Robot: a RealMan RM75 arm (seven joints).
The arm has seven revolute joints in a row. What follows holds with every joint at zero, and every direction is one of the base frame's. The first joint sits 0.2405 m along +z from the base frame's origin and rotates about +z. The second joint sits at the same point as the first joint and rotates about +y. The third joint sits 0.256 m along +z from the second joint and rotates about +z. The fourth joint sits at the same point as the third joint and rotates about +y. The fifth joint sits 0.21 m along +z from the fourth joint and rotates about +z. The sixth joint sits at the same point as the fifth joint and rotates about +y. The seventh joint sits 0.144 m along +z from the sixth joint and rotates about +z. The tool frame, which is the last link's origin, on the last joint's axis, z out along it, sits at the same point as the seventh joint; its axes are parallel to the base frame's.
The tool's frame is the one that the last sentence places.
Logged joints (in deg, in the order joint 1, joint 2, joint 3, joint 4, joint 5, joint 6, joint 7), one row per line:
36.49 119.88 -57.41 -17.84 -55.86 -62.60 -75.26
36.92 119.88 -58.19 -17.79 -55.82 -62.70 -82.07
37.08 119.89 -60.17 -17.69 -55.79 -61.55 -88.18
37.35 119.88 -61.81 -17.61 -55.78 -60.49 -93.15
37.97 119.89 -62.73 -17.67 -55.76 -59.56 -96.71
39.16 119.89 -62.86 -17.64 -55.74 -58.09 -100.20
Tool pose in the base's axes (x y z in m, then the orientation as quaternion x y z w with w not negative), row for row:
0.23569 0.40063 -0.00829 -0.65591 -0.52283 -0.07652 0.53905
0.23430 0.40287 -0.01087 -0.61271 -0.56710 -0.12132 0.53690
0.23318 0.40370 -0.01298 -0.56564 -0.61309 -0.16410 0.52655
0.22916 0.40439 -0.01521 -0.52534 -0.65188 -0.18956 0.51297
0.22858 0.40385 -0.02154 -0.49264 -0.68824 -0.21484 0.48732
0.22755 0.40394 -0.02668 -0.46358 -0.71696 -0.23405 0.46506
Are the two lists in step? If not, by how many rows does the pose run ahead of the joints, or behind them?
The pose runs 2 rows behind the joints: the pose in row i belongs to the joints in row i - 2.
